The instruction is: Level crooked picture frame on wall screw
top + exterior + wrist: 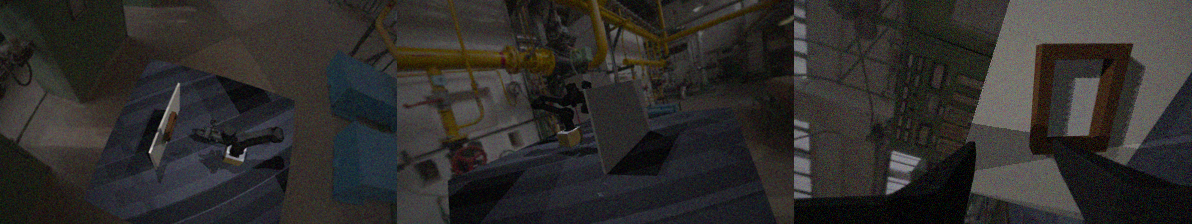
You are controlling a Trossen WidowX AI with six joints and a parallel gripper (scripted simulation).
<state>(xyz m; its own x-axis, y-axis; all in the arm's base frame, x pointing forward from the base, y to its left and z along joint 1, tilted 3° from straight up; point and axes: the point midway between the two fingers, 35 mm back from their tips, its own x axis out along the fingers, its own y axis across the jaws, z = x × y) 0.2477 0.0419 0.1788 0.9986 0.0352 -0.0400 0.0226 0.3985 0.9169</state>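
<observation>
Right now the picture frame is 150 mm ahead of my gripper tip, 20 mm to the right of it and 110 mm below it. The rest, counted from my gripper tip: wall panel 160 mm ahead, 10 mm to the right, 120 mm below.
</observation>
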